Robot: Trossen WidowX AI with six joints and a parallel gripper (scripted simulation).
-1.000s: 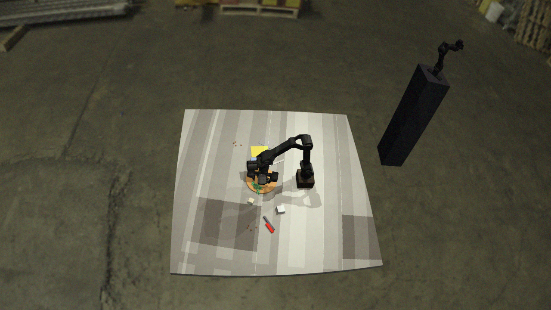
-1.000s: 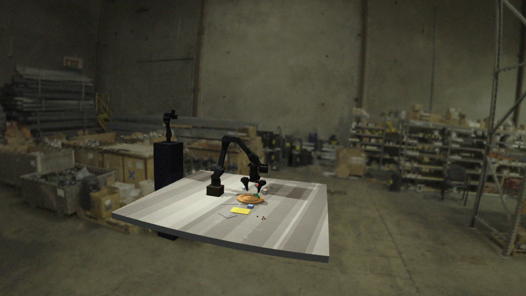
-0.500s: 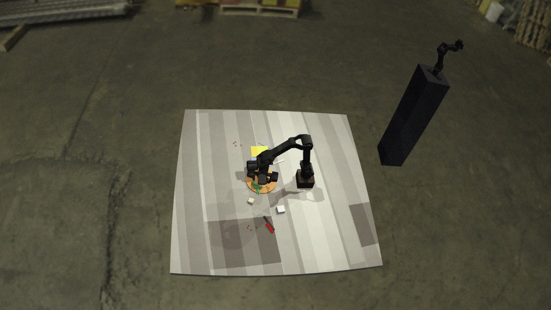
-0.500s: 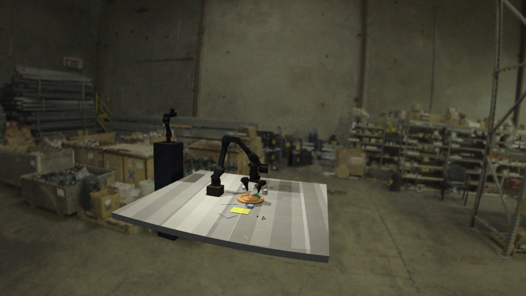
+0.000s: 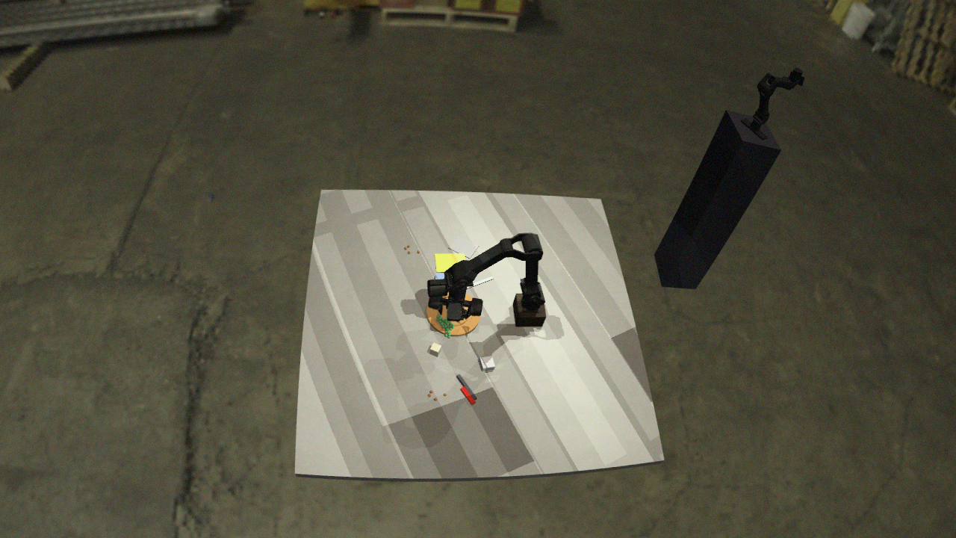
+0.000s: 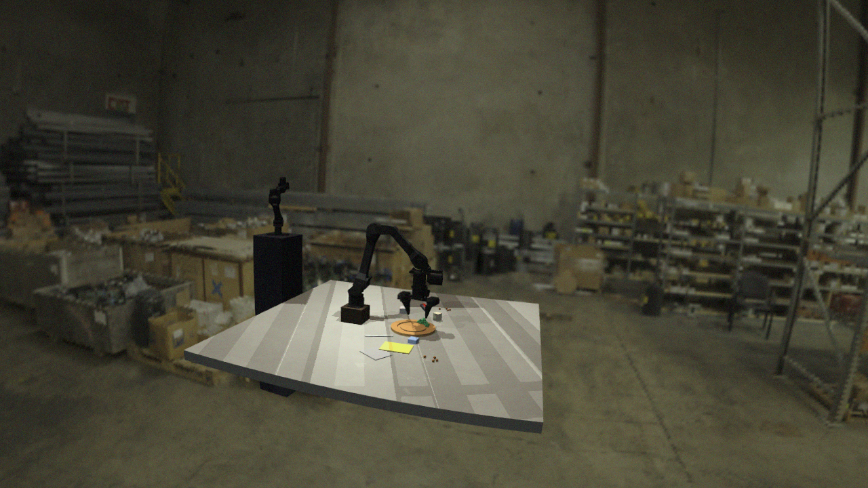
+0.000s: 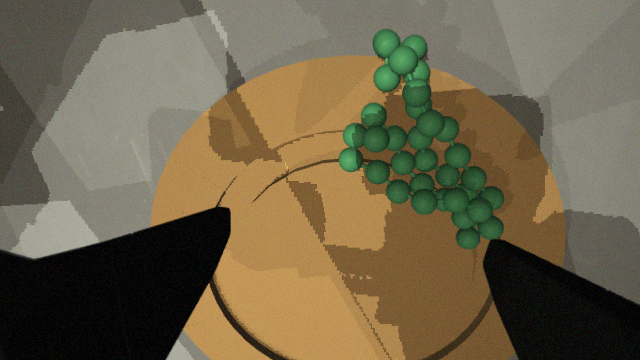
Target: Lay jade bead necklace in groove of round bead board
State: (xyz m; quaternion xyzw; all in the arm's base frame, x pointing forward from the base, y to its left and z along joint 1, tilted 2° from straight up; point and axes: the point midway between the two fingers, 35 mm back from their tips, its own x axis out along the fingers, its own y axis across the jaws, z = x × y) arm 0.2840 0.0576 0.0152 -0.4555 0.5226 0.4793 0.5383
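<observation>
The cream cube lies 13 cm to the left of my gripper tip, 6 cm ahead of it and 3 cm below it. From my gripper tip the other things lie so: yellow pad: 28 cm to the right, 5 cm below, 1 cm ahead; then white strip: 19 cm to the right, 10 cm behind, 5 cm below; then blue block: 19 cm to the right, 5 cm ahead, 4 cm below.
</observation>
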